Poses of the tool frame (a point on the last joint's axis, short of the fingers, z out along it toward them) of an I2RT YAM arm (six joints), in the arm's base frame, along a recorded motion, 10 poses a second.
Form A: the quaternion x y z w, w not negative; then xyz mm.
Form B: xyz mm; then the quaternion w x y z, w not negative. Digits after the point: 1 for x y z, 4 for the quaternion.
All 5 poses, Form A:
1: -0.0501 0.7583 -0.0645 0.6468 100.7 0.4 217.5
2: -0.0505 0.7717 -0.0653 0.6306 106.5 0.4 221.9
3: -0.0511 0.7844 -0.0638 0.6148 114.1 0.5 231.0
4: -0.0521 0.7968 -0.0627 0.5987 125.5 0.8 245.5
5: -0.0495 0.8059 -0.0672 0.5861 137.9 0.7 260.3
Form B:
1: 100.7 0.4 217.5 0.6468 -0.0501 0.7583 -0.0645
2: 106.5 0.4 221.9 0.6306 -0.0505 0.7717 -0.0653
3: 114.1 0.5 231.0 0.6148 -0.0511 0.7844 -0.0638
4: 125.5 0.8 245.5 0.5987 -0.0521 0.7968 -0.0627
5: 137.9 0.7 260.3 0.5861 -0.0495 0.8059 -0.0672
